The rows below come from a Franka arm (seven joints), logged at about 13 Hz.
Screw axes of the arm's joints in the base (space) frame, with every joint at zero. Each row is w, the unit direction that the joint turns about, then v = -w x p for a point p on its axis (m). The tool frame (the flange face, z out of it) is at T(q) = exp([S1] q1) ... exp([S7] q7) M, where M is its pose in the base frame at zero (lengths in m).
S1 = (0, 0, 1, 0, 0, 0)
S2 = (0, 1, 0, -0.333, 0, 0)
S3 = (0, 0, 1, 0, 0, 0)
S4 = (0, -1, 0, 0.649, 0, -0.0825)
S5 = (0, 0, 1, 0, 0, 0)
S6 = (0, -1, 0, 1.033, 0, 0)
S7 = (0, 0, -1, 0, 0.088, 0)
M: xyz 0.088 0 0.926 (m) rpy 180 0 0 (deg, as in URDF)
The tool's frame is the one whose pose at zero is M.
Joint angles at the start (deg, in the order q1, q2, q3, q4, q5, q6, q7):
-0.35, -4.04, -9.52, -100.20, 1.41, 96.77, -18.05
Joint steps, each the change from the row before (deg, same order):
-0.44, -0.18, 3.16, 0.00, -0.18, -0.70, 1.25
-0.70, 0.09, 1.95, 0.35, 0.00, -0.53, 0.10
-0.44, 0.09, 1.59, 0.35, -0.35, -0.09, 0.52
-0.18, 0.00, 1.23, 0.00, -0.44, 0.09, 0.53
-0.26, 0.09, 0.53, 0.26, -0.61, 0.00, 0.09
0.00, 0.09, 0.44, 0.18, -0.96, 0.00, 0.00
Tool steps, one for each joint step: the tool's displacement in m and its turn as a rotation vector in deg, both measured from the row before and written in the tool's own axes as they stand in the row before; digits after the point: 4 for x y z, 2 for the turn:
0.0053, -0.0257, 0.0000, -0.17, -0.66, -1.49
0.0032, -0.0120, -0.0010, -0.06, -0.32, -1.15
0.0035, -0.0102, -0.0017, -0.49, 0.01, -0.66
0.0027, -0.0091, 0.0000, -0.53, -0.07, -0.56
0.0011, -0.0014, -0.0013, -0.67, -0.01, -0.24
0.0013, -0.0024, -0.0007, -0.97, -0.17, -0.53

